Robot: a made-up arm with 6 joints. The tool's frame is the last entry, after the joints. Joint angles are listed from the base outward.
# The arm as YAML. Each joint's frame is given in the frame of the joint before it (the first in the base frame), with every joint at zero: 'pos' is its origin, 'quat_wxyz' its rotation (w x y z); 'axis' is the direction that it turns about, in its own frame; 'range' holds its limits. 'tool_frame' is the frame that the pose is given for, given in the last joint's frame.
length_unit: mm
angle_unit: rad
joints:
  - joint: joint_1
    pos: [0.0, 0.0, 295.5]
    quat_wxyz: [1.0, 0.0, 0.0, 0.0]
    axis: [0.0, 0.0, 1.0]
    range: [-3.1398, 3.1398]
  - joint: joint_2
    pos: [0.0, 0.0, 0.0]
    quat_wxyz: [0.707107, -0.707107, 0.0, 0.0]
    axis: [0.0, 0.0, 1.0]
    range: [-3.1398, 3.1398]
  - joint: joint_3
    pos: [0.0, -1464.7, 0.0]
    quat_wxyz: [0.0, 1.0, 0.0, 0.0]
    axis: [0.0, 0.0, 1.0]
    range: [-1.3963, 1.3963]
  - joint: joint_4
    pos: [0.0, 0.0, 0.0]
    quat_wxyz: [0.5, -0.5, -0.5, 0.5]
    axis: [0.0, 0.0, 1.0]
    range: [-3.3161, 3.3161]
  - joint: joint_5
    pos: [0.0, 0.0, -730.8]
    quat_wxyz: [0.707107, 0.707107, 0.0, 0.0]
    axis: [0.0, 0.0, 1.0]
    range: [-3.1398, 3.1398]
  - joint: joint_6
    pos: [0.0, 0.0, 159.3]
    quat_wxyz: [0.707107, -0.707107, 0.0, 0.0]
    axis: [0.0, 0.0, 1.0]
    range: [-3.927, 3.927]
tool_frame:
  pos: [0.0, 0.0, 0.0]
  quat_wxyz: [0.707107, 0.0, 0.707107, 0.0]
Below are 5 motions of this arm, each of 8 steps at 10 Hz.
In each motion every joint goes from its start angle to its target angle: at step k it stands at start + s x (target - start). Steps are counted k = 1, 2, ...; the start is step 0. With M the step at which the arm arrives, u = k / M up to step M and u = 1 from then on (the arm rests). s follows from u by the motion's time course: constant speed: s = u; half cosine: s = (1 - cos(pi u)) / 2; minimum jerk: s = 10 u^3 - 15 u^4 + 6 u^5.
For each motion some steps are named. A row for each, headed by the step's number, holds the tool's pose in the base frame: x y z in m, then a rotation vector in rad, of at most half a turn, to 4 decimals.
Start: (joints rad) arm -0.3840 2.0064 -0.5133 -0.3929 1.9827 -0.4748
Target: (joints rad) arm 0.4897 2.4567 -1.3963 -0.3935 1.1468 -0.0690
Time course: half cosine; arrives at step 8
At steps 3, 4, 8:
3: 0.4820 -0.2035 -0.5935 0.0819 1.1180 -0.6060
4: 0.4363 -0.1243 -0.5097 -0.1474 1.5280 -0.4738
8: 0.4336 0.0644 -0.3155 -1.0247 2.4225 -0.2532

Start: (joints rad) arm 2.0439 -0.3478 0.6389 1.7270 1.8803 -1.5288
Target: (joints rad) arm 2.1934 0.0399 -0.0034 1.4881 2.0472 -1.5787
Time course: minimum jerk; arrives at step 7
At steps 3, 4, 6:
3: -0.1156 0.1766 2.2773 0.0106 0.7845 -2.1696
4: -0.2627 0.4105 2.1436 -0.0310 0.4207 -2.1337
6: -0.4421 0.6415 1.9042 -0.0864 -0.0368 -2.0492

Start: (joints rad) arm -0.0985 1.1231 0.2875 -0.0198 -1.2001 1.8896
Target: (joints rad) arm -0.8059 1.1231 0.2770 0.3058 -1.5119 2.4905
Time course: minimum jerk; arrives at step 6
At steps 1, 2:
1: 1.7759 -0.3812 0.3865 -1.0155 1.3429 1.7586
2: 1.7211 -0.5980 0.3916 -0.9696 1.3510 1.8168

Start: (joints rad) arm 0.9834 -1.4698 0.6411 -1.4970 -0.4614 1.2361
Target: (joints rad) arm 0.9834 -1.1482 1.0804 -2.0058 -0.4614 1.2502
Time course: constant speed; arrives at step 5
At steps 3, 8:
3: -0.9692 -1.3898 1.4075 0.8817 -2.1064 1.4080
8: -0.9805 -1.3515 1.5628 0.9961 -2.1449 1.6039

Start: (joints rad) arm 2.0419 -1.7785 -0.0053 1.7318 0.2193 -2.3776
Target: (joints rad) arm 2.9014 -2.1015 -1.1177 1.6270 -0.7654 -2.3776
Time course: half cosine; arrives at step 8
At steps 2, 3, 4, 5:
2: 0.9015 -1.3674 0.6404 2.0913 -0.4461 2.0961
3: 1.0082 -1.1427 0.5890 2.1379 -0.0799 2.0630
4: 1.0724 -0.8715 0.5145 2.1009 0.3247 2.0062
5: 1.0730 -0.6099 0.4251 1.9776 0.6752 1.9405

